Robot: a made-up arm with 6 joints. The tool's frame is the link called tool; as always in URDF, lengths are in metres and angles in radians.
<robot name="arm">
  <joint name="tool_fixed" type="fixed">
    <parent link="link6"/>
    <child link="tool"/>
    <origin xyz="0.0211 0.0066 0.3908"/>
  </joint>
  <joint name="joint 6" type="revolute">
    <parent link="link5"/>
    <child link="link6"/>
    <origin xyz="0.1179 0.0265 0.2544"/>
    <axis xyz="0 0 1"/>
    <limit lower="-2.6" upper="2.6"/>
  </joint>
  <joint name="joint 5" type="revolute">
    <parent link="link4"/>
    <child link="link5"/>
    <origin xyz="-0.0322 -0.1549 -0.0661"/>
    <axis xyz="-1 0 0"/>
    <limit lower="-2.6" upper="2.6"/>
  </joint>
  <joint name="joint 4" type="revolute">
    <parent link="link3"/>
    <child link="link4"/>
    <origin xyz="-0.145 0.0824 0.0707"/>
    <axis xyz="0 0 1"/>
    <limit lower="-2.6" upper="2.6"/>
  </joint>
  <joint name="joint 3" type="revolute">
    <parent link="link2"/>
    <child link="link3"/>
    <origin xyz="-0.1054 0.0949 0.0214"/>
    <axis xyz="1 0 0"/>
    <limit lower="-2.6" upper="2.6"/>
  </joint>
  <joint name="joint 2" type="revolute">
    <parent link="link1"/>
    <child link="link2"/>
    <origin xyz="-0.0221 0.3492 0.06"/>
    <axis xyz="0 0 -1"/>
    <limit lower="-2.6" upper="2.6"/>
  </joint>
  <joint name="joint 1" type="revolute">
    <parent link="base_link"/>
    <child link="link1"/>
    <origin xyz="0 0 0.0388"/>
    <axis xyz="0 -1 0"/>
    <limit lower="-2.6" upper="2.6"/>
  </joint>
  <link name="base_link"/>
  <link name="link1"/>
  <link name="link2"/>
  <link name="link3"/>
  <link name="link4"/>
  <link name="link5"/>
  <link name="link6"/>
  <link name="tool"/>
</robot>
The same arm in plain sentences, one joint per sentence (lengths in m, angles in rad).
The arm has six revolute joints in a row. What follows holds with every joint at zero, and every direction is one of the base frame's. Joint 1 is mounted 0.0388 m along +z from the base frame's origin and rotates about -y, from -2.6000 to 2.6000 rad. Joint 2 is mounted 0.0221 m along -x and 0.3492 m along +y and 0.0600 m along +z from joint 1 and rotates about -z, from -2.6000 to 2.6000 rad. Joint 3 is mounted 0.1054 m along -x and 0.0949 m along +y and 0.0214 m along +z from joint 2 and rotates about +x, from -2.6000 to 2.6000 rad. Joint 4 is mounted 0.1450 m along -x and 0.0824 m along +y and 0.0707 m along +z from joint 3 and rotates about +z, from -2.6000 to 2.6000 rad. Joint 5 is mounted 0.0322 m along -x and 0.1549 m along -y and 0.0661 m along -z from joint 4 and rotates about -x, from -2.6000 to 2.6000 rad. Joint 6 is mounted 0.1179 m along +x and 0.0265 m along +y and 0.2544 m along +z from joint 5 and rotates about +z, from -2.6000 to 2.6000 rad. The tool frame, which is the frame that the pose is given for, is mounted 0.0211 m along +x and 0.0066 m along +y and 0.3908 m along +z from joint 6; its axes are parallel to the base frame's.
